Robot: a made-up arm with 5 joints. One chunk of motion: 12 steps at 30 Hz.
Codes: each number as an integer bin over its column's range. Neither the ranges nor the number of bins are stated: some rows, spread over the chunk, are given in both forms.
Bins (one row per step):
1: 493 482 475 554 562 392
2: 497 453 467 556 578 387
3: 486 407 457 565 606 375
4: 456 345 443 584 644 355
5: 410 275 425 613 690 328
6: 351 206 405 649 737 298
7: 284 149 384 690 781 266
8: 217 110 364 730 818 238
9: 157 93 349 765 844 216
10: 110 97 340 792 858 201
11: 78 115 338 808 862 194
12: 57 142 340 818 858 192
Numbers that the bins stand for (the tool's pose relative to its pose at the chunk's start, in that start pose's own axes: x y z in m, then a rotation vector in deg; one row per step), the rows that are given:
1: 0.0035 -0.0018 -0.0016 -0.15 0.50 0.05
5: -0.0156 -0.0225 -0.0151 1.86 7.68 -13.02
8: -0.0600 -0.0390 -0.0316 5.84 14.85 -31.40
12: -0.0969 -0.0358 -0.0381 8.84 17.10 -40.79
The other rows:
2: 0.0044 -0.0047 -0.0038 -0.08 1.40 -0.97
3: 0.0019 -0.0093 -0.0065 0.23 2.97 -3.42
4: -0.0050 -0.0155 -0.0103 0.88 5.10 -7.51
6: -0.0292 -0.0294 -0.0205 3.09 10.31 -19.15
7: -0.0446 -0.0351 -0.0262 4.48 12.78 -25.68
9: -0.0739 -0.0407 -0.0357 7.04 16.31 -35.89
10: -0.0847 -0.0403 -0.0381 7.95 17.10 -38.95
11: -0.0920 -0.0385 -0.0386 8.50 17.32 -40.38

